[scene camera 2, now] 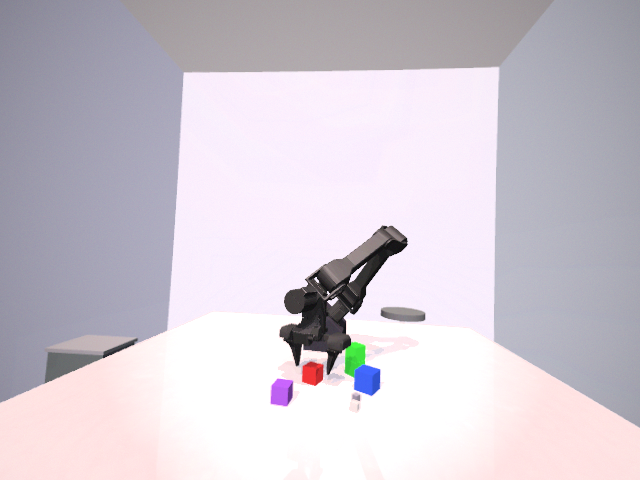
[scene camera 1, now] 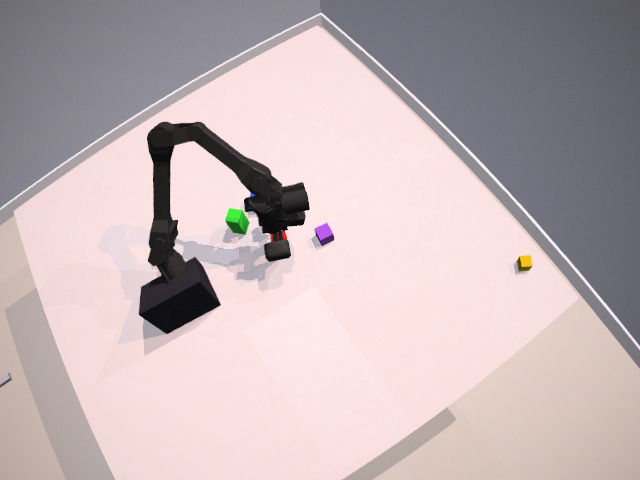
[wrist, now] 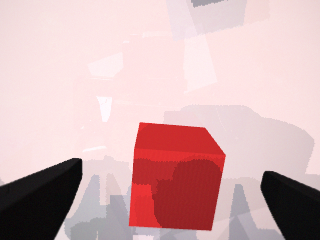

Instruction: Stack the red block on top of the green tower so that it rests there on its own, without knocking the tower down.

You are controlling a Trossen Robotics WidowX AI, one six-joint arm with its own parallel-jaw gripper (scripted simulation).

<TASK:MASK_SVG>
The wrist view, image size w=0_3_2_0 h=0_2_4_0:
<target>my gripper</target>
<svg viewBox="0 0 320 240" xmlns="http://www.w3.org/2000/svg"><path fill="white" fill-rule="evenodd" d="M264 171L260 189L284 239L320 240L320 191L277 172ZM82 159L71 158L12 181L10 184L7 183L0 186L0 240L55 240L74 202L83 176Z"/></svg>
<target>red block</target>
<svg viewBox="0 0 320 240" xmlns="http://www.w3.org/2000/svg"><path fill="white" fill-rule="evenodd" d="M140 122L134 147L129 226L212 231L226 157L225 153L205 127Z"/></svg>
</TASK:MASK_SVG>
